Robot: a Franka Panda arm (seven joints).
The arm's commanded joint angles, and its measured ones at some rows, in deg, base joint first. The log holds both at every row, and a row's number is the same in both.
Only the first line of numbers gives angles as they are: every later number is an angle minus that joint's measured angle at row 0.
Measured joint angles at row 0:
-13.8, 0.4, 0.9, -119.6, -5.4, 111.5, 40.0
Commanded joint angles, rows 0 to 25:
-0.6, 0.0, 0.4, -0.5, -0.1, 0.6, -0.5
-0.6, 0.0, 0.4, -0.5, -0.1, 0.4, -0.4
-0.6, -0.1, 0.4, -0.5, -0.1, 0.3, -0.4
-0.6, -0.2, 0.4, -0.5, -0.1, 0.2, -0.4
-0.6, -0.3, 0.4, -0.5, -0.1, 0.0, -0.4
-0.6, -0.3, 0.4, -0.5, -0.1, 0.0, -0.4
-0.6, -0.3, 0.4, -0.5, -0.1, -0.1, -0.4
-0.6, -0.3, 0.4, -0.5, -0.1, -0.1, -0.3
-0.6, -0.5, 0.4, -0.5, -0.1, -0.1, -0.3
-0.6, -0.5, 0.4, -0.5, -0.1, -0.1, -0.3
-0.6, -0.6, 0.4, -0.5, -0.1, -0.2, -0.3
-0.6, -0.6, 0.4, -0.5, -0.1, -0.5, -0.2
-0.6, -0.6, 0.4, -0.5, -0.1, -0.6, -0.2
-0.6, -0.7, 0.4, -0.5, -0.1, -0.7, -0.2
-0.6, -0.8, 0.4, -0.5, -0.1, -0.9, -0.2
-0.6, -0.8, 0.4, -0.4, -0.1, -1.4, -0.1
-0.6, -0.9, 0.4, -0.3, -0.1, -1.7, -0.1
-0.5, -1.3, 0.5, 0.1, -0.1, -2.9, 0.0
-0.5, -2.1, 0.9, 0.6, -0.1, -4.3, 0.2
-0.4, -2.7, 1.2, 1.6, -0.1, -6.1, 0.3
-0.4, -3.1, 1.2, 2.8, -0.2, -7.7, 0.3
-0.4, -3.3, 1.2, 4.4, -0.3, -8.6, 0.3
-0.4, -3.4, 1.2, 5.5, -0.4, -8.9, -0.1
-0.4, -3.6, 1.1, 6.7, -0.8, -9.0, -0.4
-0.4, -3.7, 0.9, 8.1, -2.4, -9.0, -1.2
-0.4, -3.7, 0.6, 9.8, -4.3, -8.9, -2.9
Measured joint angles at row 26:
0.0, -3.4, 0.5, 5.3, -0.6, -7.4, -0.2
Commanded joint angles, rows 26 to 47:
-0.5, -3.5, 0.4, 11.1, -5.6, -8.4, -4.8
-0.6, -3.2, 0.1, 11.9, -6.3, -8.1, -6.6
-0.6, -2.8, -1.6, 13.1, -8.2, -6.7, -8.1
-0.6, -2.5, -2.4, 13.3, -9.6, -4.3, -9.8
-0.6, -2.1, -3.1, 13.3, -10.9, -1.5, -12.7
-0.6, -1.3, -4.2, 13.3, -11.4, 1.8, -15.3
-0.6, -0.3, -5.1, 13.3, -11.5, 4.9, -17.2
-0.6, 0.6, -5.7, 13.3, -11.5, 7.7, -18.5
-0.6, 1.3, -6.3, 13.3, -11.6, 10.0, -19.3
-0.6, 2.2, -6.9, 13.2, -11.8, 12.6, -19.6
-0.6, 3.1, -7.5, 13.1, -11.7, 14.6, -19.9
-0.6, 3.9, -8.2, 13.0, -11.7, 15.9, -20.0
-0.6, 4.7, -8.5, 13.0, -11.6, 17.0, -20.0
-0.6, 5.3, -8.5, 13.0, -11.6, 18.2, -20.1
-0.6, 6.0, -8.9, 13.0, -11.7, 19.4, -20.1
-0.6, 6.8, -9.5, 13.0, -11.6, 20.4, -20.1
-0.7, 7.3, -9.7, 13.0, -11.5, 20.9, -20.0
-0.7, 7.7, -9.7, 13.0, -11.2, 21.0, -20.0
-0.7, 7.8, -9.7, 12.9, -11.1, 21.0, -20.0
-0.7, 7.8, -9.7, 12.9, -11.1, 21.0, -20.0
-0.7, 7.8, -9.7, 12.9, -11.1, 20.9, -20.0
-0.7, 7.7, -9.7, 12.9, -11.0, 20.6, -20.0
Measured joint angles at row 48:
-0.5, 7.4, -9.7, 12.0, -10.5, 20.3, -19.3
